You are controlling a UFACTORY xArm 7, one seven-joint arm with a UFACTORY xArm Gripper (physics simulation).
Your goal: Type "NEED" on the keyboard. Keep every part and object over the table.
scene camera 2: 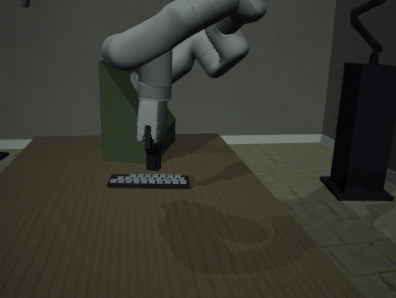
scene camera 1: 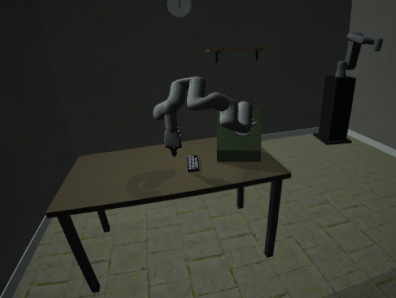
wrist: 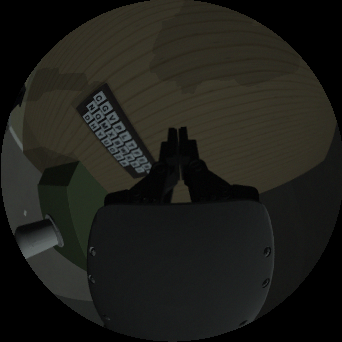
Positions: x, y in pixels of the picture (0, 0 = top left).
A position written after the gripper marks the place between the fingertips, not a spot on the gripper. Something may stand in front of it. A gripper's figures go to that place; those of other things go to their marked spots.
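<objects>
The gripper [scene camera 2: 153, 169] is sitting 0.88 m from the lens, and there's a dark keyboard [scene camera 2: 163, 181] that's 1.00 m from the lens.
</objects>
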